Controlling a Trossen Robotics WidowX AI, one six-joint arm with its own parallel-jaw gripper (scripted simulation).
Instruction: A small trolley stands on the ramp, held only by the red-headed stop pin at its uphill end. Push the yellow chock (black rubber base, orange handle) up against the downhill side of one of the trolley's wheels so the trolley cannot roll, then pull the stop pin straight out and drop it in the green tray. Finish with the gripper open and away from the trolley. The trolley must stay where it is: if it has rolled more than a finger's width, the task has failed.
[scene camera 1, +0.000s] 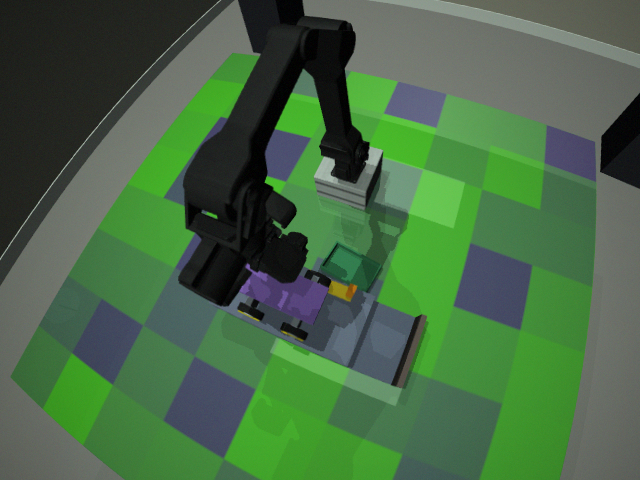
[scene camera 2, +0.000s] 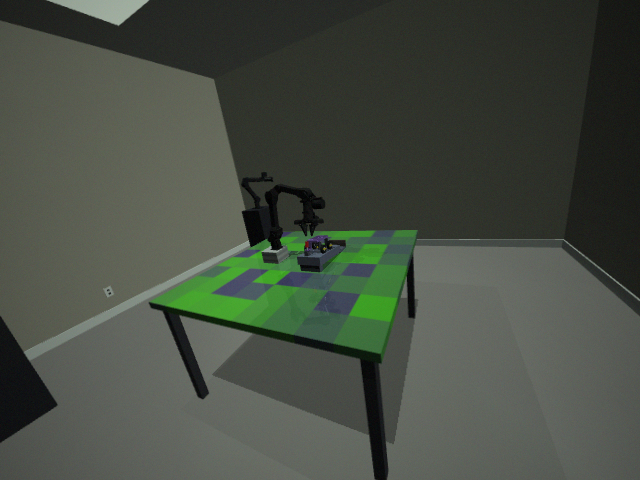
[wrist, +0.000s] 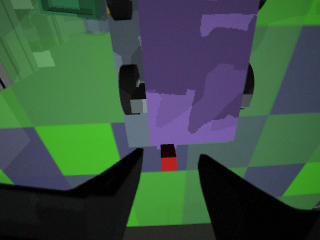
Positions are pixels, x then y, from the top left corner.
Scene:
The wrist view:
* my gripper: 171, 157
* purple trolley: 197, 74

